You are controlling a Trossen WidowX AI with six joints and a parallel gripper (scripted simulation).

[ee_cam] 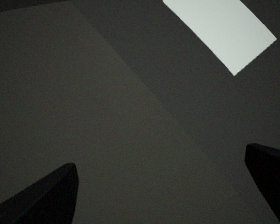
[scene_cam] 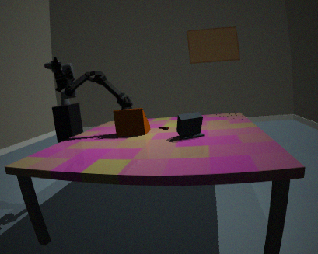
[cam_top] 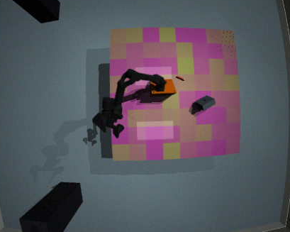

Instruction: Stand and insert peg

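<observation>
Right now the peg is 540 mm ahead of my gripper tip, 380 mm to the left of it and 520 mm below it. From my gripper tip the other things lie so: grey sloped panel (730 mm ahead, 150 mm to the left, 460 mm below).
</observation>
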